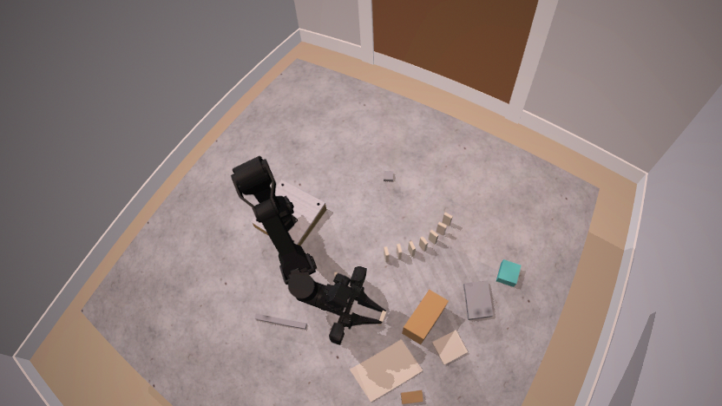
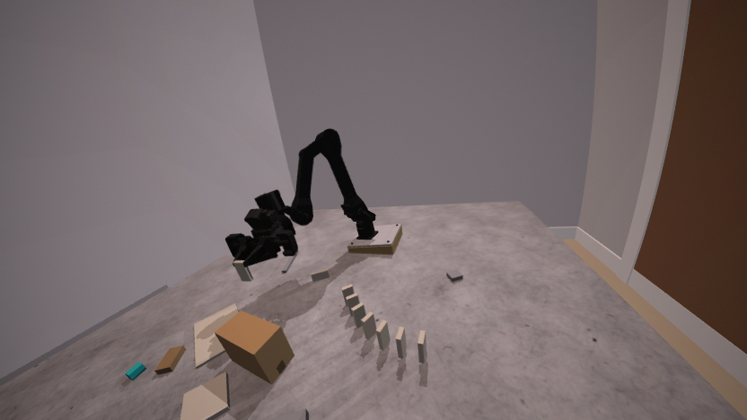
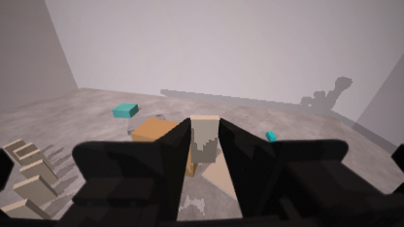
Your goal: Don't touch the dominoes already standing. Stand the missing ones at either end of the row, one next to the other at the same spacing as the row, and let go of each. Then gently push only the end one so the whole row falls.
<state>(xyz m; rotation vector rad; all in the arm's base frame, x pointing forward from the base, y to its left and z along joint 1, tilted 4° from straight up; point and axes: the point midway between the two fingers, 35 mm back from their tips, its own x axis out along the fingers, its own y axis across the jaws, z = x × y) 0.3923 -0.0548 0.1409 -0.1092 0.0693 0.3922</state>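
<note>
Now: gripper tip 80 mm short of the cream flat panel, 80 mm to the left of it and 160 mm above it. From my gripper tip the other things lie so: orange box 60 mm ahead, 90 mm to the left, 120 mm below; then small brown block 180 mm ahead, 90 mm to the right, 150 mm below; then small cream tile 170 mm ahead, 80 mm to the left, 150 mm below.
</note>
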